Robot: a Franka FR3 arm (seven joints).
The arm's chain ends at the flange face. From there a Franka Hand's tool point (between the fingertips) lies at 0.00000 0.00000 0.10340 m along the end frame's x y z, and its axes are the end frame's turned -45 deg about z.
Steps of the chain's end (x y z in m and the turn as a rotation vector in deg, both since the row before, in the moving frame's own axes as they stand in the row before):
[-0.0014 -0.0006 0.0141 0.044 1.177 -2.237]
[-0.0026 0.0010 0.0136 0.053 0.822 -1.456]
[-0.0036 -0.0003 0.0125 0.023 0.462 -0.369]
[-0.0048 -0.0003 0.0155 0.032 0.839 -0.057]
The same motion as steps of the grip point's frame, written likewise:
[0.0010 0.0000 0.0141 -0.801 0.863 -2.237]
[-0.0014 -0.0002 0.0136 -0.544 0.619 -1.456]
[-0.0017 -0.0022 0.0125 -0.310 0.343 -0.369]
[-0.0021 -0.0026 0.0155 -0.571 0.616 -0.057]

